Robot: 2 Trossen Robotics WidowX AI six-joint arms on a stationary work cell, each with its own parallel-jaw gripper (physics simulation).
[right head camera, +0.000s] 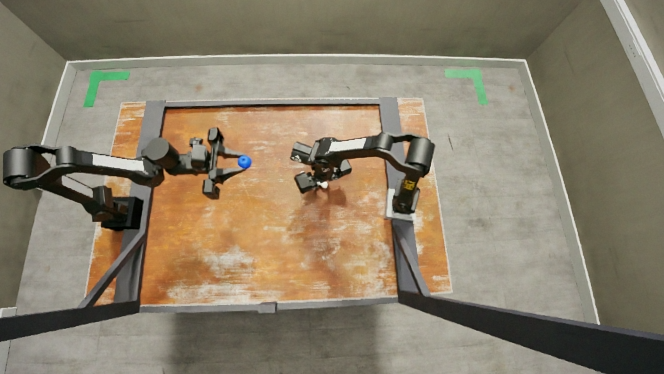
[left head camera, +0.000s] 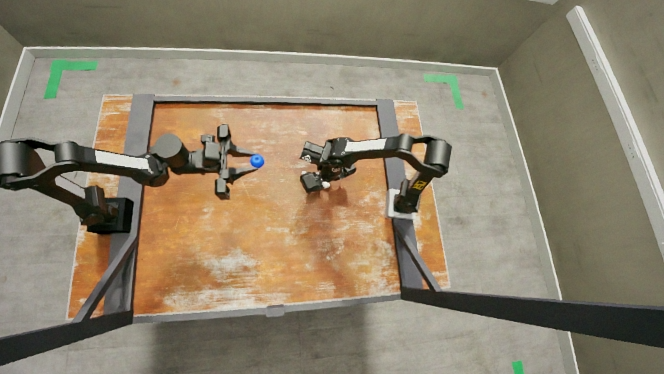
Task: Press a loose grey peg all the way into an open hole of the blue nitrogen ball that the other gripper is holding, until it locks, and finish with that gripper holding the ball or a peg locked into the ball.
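Places are measured from the left arm's base along level axes (x left, y back, z up), in millimetres.
Pixels of known places: left gripper, fingertip midpoint: (right head camera: pixel 246 162) (left head camera: pixel 258 161); right gripper, fingertip midpoint: (right head camera: pixel 321 183) (left head camera: pixel 324 183); left arm's base at its link origin: (right head camera: pixel 117 211) (left head camera: pixel 106 213); right arm's base at its link origin: (right head camera: pixel 401 204) (left head camera: pixel 402 203).
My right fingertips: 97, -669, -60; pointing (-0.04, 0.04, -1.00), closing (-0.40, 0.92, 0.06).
Note:
Ahead of a thing's pixels: the offset from my right fingertips to its top centre, as dx, dy, dz. "spot": to the spot under its first point. Level surfaces: height alone.
The blue nitrogen ball @[-17, +211, +266] (left head camera: pixel 257 161) (right head camera: pixel 244 162) is held between the fingertips of my left gripper (left head camera: pixel 255 161) (right head camera: pixel 243 162), above the table; a small dark hole shows on its top. My right gripper (left head camera: pixel 328 181) (right head camera: pixel 325 179) points down at the right of the ball, apart from it, and is partly open; its own body hides most of its fingers. A pale grey peg @[-7, -9, +7] (left head camera: pixel 325 185) (right head camera: pixel 322 185) shows at the lower edge of this gripper. Another small pale piece @[+41, +68, -1] (left head camera: pixel 303 173) shows at its left edge in the left head camera. Whether other pegs lie beneath is hidden.
Both arms reach inward over the worn orange table @[dz -13] (left head camera: pixel 260 225) (right head camera: pixel 260 225). Dark grey frame beams @[spot: +245, +627, +7] (left head camera: pixel 142 120) (right head camera: pixel 152 122) run along the table's sides, with slanted struts at the lower corners. The two grippers stand apart, with a gap between the ball and the right gripper.

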